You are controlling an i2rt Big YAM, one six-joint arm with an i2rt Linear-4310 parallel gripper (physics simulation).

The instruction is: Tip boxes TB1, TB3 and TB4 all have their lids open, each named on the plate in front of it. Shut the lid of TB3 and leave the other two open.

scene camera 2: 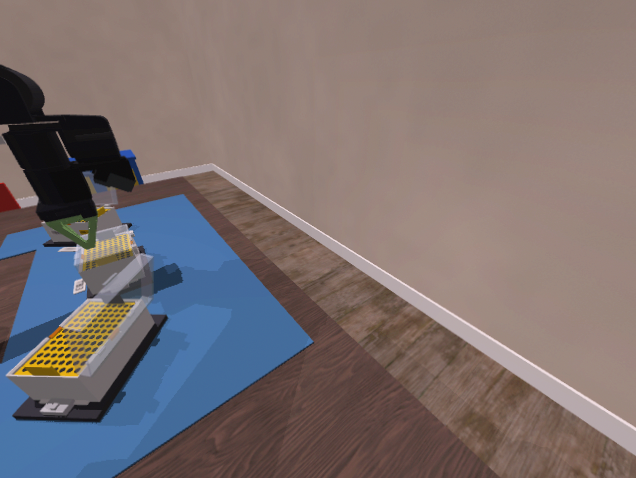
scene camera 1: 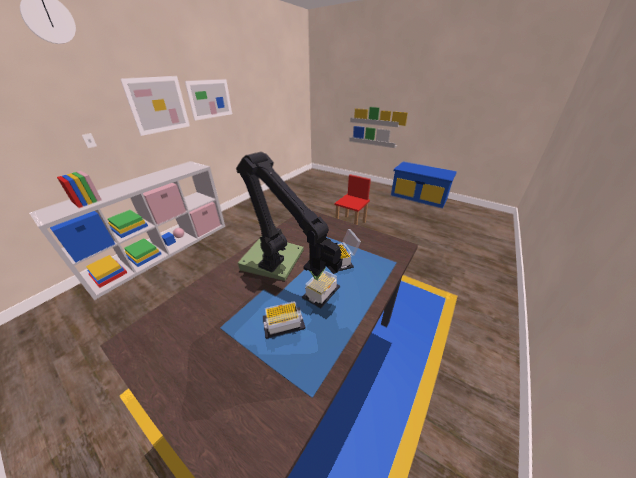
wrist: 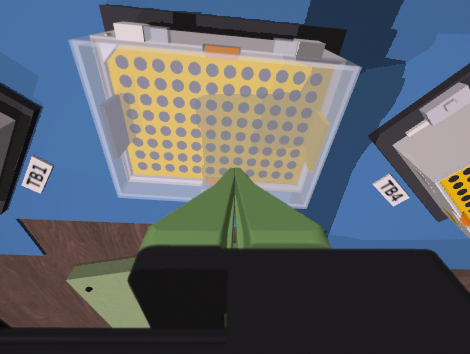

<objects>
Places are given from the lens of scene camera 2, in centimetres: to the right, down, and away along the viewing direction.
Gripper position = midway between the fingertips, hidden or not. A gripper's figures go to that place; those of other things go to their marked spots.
my gripper (scene camera 2: 90, 248): -43, 2, 47
clear lid (scene camera 2: 113, 244): -39, 1, 48
clear lid (scene camera 2: 92, 334): -23, 10, 26
</objects>
